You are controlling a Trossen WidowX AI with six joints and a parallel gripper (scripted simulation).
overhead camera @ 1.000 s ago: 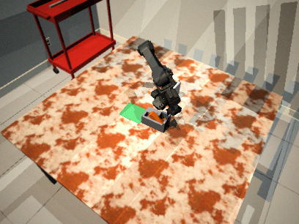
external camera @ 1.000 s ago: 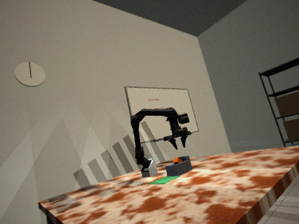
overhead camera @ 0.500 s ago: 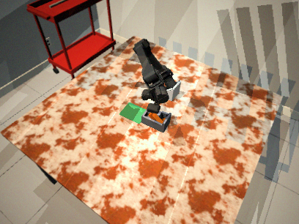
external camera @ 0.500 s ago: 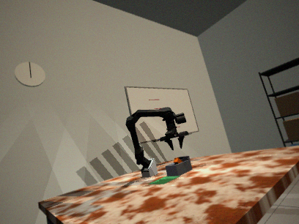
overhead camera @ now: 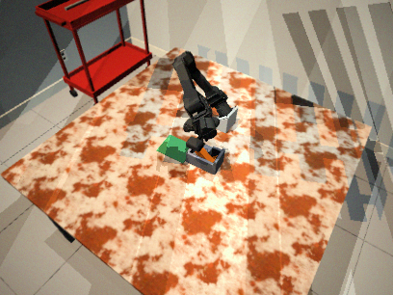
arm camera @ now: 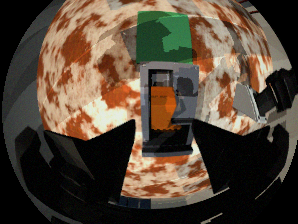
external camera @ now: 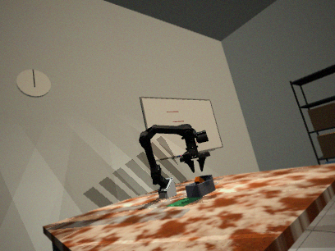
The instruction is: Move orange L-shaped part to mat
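Right now the orange L-shaped part is 2 cm behind my gripper tip, 3 cm to the left of it and 8 cm below it. Also, from my gripper tip: green mat: 1 cm behind, 15 cm to the right, 14 cm below.
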